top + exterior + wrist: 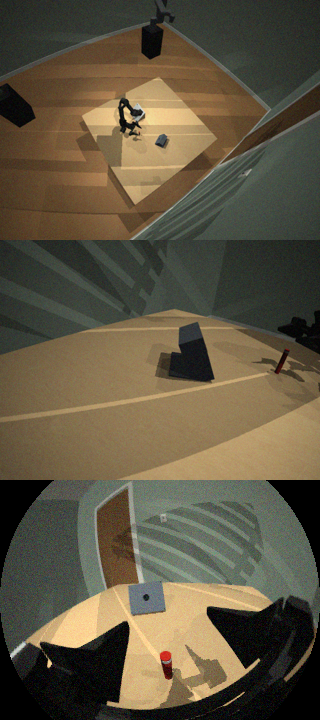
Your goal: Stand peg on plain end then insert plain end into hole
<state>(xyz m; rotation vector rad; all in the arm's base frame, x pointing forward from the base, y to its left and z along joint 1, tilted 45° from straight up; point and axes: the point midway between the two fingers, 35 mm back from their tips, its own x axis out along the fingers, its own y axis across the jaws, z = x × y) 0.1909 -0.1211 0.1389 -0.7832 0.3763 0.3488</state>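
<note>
Now: the red peg 7 cm below my gripper tip and 2 cm behind it. From my gripper tip the other things lie so: sloped panel 21 cm ahead, 15 cm to the left, 8 cm below.
</note>
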